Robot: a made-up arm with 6 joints. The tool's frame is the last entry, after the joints.
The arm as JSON. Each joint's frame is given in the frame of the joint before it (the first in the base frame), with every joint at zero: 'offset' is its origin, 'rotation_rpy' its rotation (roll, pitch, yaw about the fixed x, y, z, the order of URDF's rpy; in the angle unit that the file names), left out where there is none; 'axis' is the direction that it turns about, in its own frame. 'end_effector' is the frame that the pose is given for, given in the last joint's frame.
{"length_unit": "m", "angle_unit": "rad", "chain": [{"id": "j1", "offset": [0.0, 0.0, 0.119], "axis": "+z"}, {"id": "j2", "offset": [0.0, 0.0, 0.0], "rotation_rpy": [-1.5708, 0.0, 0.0], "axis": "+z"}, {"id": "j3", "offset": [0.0, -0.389, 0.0], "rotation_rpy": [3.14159, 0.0, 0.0], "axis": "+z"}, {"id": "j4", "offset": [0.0, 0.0, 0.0], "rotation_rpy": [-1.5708, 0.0, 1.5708], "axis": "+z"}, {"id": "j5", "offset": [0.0, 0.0, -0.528], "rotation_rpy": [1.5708, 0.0, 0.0], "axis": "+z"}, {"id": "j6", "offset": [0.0, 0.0, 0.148], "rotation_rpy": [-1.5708, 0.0, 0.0], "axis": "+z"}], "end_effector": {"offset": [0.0, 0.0, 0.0], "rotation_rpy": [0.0, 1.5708, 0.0]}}
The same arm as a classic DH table. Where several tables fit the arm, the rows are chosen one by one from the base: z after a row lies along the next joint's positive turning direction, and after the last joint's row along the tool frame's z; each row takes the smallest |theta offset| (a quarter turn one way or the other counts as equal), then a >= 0, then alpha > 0; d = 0 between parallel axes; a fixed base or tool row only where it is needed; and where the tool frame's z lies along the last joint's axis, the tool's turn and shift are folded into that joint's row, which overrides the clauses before.
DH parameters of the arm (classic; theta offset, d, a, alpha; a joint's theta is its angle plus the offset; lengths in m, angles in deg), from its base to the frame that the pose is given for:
j1: 0 0.119 0 -90
j2: -90 0 0.389 180
j3: 0 0 0 -90
j4: 0 -0.528 0 90
j5: 0 0.148 0 -90
j6: 90 0 0 90
tool (fixed): -90 0 0 0

